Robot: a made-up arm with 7 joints.
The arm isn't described. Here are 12 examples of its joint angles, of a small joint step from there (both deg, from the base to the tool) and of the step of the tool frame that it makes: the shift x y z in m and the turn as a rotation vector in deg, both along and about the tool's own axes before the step.
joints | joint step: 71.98 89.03 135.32 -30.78 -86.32 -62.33 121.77 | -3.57 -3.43 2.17 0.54 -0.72 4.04 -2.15
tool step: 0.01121 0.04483 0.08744 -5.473 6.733 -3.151
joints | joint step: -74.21 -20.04 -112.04 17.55 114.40 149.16 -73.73 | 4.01 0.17 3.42 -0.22 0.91 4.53 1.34
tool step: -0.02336 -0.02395 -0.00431 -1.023 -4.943 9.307
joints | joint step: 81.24 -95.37 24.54 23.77 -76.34 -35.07 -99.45 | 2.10 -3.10 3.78 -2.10 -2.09 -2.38 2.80
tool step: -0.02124 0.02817 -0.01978 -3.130 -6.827 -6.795
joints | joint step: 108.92 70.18 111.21 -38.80 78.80 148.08 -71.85 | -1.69 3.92 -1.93 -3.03 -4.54 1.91 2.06
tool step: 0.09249 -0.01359 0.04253 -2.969 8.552 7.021
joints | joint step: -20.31 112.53 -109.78 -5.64 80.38 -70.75 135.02 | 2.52 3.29 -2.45 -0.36 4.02 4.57 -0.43
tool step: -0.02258 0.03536 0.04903 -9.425 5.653 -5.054
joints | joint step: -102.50 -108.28 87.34 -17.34 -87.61 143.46 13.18 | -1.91 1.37 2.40 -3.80 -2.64 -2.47 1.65
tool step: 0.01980 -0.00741 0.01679 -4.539 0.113 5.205
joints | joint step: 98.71 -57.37 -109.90 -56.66 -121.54 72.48 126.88 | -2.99 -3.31 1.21 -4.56 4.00 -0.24 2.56
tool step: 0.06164 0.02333 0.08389 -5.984 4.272 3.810
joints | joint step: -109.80 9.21 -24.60 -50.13 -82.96 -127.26 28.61 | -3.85 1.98 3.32 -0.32 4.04 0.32 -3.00
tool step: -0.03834 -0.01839 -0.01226 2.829 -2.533 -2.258
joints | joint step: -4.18 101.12 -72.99 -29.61 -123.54 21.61 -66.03 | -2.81 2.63 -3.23 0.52 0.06 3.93 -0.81
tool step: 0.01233 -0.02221 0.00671 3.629 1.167 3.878
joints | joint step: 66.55 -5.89 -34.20 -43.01 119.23 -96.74 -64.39 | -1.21 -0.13 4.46 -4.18 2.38 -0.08 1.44
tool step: -0.00812 -0.00290 -0.01817 0.524 2.952 -1.667
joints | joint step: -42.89 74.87 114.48 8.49 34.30 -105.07 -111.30 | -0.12 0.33 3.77 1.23 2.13 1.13 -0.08
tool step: 0.01931 0.01984 0.01285 -3.116 1.789 -2.247
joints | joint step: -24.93 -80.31 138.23 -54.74 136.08 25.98 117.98 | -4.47 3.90 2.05 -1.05 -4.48 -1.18 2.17
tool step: 0.02312 -0.01982 0.02782 -6.344 -1.801 4.120
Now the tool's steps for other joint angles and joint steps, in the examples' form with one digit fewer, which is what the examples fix.
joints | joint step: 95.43 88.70 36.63 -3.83 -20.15 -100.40 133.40 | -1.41 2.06 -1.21 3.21 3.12 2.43 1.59
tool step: -0.0075 0.0193 0.0485 -6.94 1.92 -1.81
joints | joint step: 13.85 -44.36 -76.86 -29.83 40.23 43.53 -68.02 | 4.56 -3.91 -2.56 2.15 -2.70 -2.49 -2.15
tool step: -0.0206 0.0104 -0.0359 3.18 1.01 -5.06
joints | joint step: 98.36 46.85 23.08 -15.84 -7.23 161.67 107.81 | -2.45 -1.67 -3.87 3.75 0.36 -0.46 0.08
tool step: 0.0120 -0.0125 0.0255 -2.40 1.25 1.57
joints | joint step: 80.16 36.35 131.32 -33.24 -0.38 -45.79 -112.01 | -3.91 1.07 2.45 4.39 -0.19 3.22 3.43
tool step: 0.0251 0.0224 0.0253 -6.19 3.07 -4.10
